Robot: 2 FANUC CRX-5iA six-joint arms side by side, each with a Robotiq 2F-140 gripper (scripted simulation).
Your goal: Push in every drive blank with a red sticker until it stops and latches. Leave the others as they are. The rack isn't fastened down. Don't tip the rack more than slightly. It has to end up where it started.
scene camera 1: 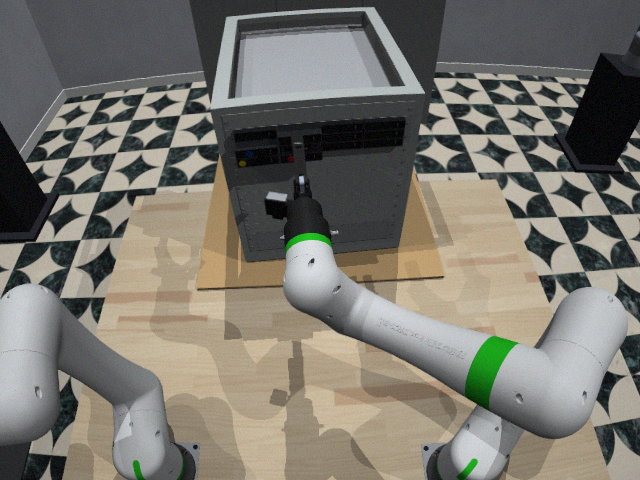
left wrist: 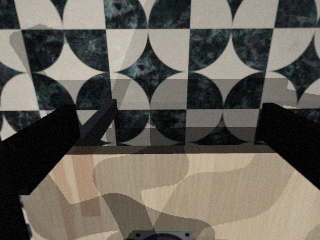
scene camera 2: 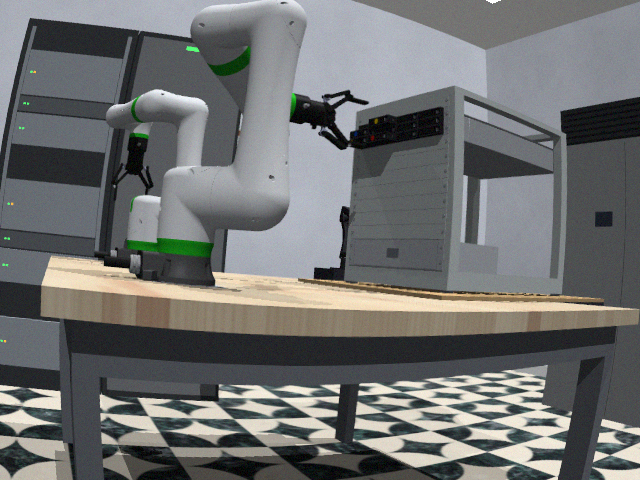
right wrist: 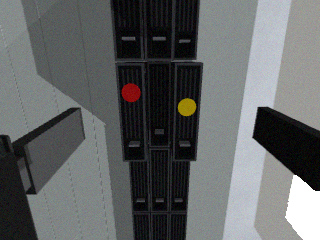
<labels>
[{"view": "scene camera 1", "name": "grey rack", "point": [303,74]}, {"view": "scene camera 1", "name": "yellow-stickered blank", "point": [312,133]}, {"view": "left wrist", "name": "my left gripper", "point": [169,120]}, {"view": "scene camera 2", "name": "my left gripper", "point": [129,201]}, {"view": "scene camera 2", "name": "my right gripper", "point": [365,124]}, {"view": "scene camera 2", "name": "grey rack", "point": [419,182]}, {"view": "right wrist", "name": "my right gripper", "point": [169,123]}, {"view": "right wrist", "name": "grey rack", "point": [61,61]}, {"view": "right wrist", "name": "yellow-stickered blank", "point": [186,77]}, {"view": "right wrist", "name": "red-stickered blank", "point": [132,82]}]
</labels>
